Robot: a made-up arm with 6 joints.
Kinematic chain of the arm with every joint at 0, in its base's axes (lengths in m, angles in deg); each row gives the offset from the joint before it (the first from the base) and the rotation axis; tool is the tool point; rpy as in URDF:
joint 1: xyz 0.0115 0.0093 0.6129 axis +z
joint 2: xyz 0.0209 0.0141 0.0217 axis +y
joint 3: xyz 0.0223 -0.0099 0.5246 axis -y
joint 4: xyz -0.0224 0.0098 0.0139 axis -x
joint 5: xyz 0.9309 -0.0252 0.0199 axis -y
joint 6: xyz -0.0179 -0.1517 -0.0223 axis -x
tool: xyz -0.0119 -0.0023 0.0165 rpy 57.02 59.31 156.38
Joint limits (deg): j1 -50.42..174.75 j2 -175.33..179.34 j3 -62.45..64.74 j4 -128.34..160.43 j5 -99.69..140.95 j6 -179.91..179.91
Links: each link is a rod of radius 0.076 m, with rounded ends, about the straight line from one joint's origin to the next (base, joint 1, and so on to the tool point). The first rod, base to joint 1, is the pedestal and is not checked.
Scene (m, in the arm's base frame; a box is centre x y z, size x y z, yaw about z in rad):
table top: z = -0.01
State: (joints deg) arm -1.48 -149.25 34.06 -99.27 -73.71 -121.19
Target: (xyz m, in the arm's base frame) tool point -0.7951 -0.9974 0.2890
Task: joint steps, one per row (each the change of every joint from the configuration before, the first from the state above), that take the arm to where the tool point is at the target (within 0.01 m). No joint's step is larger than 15 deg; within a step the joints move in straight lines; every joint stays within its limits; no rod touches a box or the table.
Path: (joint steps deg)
1: 12.90 5.04 7.61 2.02 -1.75 0.79
2: 12.91 5.05 7.61 2.02 -1.75 0.78
3: 12.90 5.04 7.61 2.03 -1.76 0.79
4: 12.90 5.05 7.61 2.02 -1.75 0.78

